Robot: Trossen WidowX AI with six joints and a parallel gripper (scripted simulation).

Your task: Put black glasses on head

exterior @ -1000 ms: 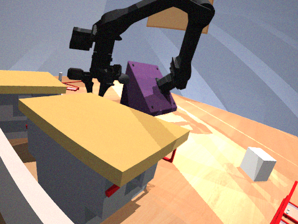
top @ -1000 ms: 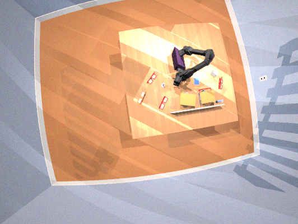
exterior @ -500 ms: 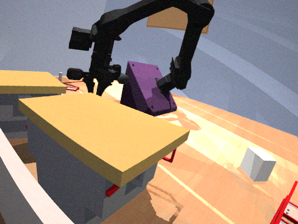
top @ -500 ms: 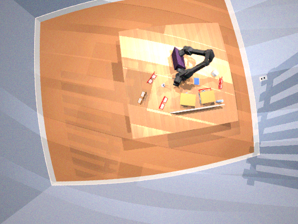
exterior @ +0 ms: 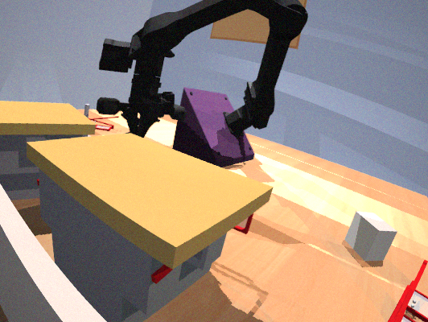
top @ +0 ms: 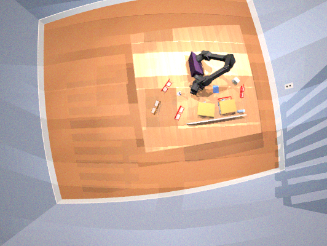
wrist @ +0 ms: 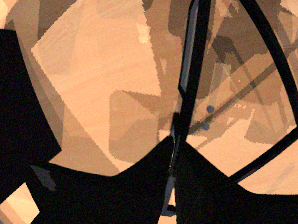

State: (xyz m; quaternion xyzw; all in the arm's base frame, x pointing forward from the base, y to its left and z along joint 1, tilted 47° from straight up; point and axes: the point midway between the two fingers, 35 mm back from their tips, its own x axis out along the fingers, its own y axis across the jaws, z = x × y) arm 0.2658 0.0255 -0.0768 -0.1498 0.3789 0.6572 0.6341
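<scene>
My gripper tip is 150 mm to the left of the grey cylinder, 60 mm short of it and 10 mm below it. The rest, counted from my gripper tip: display head 310 mm to the left, 180 mm ahead, 40 mm above; then blue card 250 mm to the left, 10 mm below, 10 mm ahead; then white bar 330 mm ahead, 220 mm to the left, 40 mm above.
</scene>
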